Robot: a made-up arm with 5 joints.
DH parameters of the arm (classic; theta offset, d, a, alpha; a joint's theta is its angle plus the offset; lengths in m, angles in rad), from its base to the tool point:
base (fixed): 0 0.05 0 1.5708
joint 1: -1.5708 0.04 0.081 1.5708
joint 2: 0 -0.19 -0.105 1.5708
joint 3: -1.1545 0 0.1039 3.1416
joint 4: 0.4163 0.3 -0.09 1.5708
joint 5: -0.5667 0 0.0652 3.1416
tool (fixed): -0.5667 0.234 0 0
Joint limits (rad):
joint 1: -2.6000..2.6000
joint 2: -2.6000..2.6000
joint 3: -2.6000..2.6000
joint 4: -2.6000..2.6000
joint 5: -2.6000..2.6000
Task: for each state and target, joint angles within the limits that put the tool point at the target. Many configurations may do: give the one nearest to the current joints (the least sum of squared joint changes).
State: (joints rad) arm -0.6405 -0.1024 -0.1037 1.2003 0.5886
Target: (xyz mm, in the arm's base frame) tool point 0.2 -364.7 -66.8
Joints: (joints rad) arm -0.4974 -0.3797 -0.1475 1.2171 0.7138
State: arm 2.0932 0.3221 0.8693 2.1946 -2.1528
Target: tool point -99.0 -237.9 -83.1
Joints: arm 1.9915 0.4961 1.2632 1.8803 -2.2871
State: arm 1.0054 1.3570 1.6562 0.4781 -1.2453
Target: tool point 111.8 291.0 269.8
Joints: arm 0.9533 1.9908 1.5309 0.7002 -1.4752
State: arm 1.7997 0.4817 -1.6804 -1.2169 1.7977
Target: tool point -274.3 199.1 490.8
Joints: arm 1.2000 1.1614 -1.2090 -1.6807 1.7423
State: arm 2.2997 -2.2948 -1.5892 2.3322 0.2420
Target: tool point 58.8 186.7 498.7
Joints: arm 2.0397 -2.4730 -1.4312 2.1774 0.3485
